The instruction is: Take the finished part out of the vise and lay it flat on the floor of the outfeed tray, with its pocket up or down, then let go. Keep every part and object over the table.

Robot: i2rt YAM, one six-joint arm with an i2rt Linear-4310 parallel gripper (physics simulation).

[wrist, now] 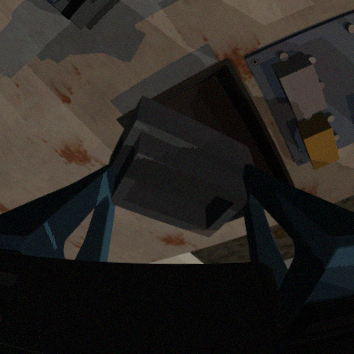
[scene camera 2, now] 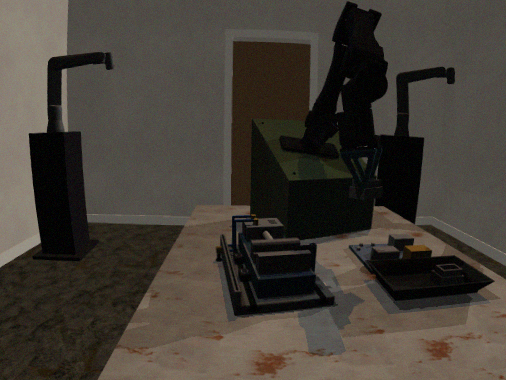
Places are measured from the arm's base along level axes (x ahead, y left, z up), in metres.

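Pixels of known places: gripper, fingertip midpoint: (wrist: 178, 175) (scene camera 2: 365, 186); arm's base at its link origin: (scene camera 2: 309, 147).
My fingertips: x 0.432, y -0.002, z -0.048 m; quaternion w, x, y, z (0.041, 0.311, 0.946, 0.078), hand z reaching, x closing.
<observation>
For each thing: its top centre in the pictures, then the offset to it from my fingertips.
- finished part at its top centre: (wrist: 177, 204) (scene camera 2: 367, 179) dz +0.015, dx +0.001, dy +0.002 m
- vise at its top centre: (scene camera 2: 269, 233) dz -0.116, dx -0.064, dy -0.182 m
- grey part at its top centre: (scene camera 2: 449, 267) dz -0.168, dx +0.055, dy +0.202 m
- yellow block at its top centre: (wrist: 322, 149) (scene camera 2: 418, 248) dz -0.171, dx -0.070, dy +0.204 m
My gripper (scene camera 2: 365, 186) (wrist: 178, 175) is shut on the finished part (scene camera 2: 366, 192) (wrist: 172, 155), a grey block with a stepped recess and a dark notch at one corner. It holds the part in the air, tilted in the wrist view, well above the table and apart from the vise. The vise (scene camera 2: 285, 282) stands mid-table in the scene view; a corner of it (wrist: 80, 11) shows at the top left of the wrist view. The dark outfeed tray (scene camera 2: 400, 289) (wrist: 197, 102) lies at the right of the table, partly hidden behind the held part in the wrist view.
Another grey part (scene camera 2: 448, 273) with a square outline on top sits in the tray. Behind the tray lies a blue-grey plate (scene camera 2: 358, 248) (wrist: 272, 107) with grey blocks (scene camera 2: 384, 252) (wrist: 306, 92) and a yellow block (scene camera 2: 417, 251) (wrist: 322, 148). A green pedestal (scene camera 2: 310, 210) stands at the table's back.
</observation>
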